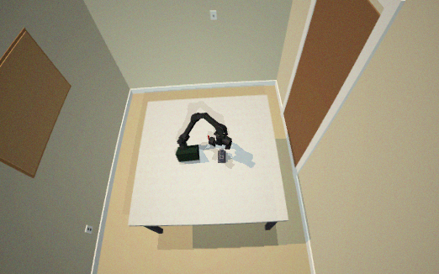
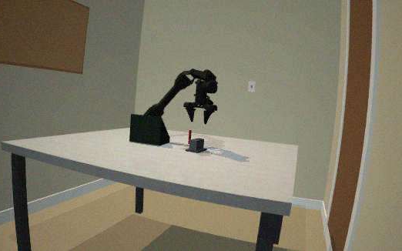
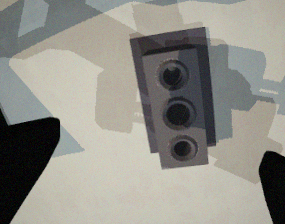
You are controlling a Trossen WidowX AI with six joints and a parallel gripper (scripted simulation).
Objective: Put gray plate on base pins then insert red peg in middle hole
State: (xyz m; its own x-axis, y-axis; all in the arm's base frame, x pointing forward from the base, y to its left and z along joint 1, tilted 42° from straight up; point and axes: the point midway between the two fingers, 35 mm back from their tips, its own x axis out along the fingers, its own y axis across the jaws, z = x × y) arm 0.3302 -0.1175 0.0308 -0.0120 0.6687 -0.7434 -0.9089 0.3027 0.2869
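Now: the red peg 10 cm behind my gripper tip, 17 cm to the left of it and 10 cm below it. The rest, counted from my gripper tip: dark base (1 cm ahead, 2 cm to the right, 13 cm below); then gray plate (1 cm ahead, 2 cm to the right, 10 cm below).
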